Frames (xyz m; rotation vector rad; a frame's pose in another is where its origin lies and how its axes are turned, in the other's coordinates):
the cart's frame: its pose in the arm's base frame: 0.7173 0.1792 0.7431 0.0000 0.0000 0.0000
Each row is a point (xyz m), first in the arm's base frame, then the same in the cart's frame.
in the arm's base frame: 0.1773 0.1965 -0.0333
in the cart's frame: -0.5400 0.0173 -0.7764
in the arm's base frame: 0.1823 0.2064 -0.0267
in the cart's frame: -0.5350 0.0272 -0.7698
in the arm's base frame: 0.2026 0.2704 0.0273
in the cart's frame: -0.5147 0.0912 -0.7158
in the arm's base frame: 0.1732 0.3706 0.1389
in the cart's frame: -0.5441 0.1914 -0.6042
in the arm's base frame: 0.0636 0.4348 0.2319
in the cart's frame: -0.6537 0.2556 -0.5112
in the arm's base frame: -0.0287 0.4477 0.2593
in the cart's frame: -0.7460 0.2685 -0.4838
